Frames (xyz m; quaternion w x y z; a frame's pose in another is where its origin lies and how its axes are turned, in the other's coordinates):
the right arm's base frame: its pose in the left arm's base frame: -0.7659 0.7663 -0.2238 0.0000 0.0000 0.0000 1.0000
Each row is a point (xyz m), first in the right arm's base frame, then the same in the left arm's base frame.
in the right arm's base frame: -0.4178 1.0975 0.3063
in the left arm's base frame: -0.3481 -0.3312 0.0825
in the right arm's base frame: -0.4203 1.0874 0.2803
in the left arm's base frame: -0.3456 -0.3211 0.0565
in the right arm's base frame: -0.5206 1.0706 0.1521
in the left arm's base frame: -0.2453 -0.3043 -0.0717
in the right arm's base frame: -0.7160 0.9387 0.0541
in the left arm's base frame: -0.0499 -0.1724 -0.1697
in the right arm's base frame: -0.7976 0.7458 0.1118
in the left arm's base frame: 0.0317 0.0205 -0.1120
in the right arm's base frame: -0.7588 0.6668 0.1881
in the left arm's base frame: -0.0071 0.0995 -0.0357
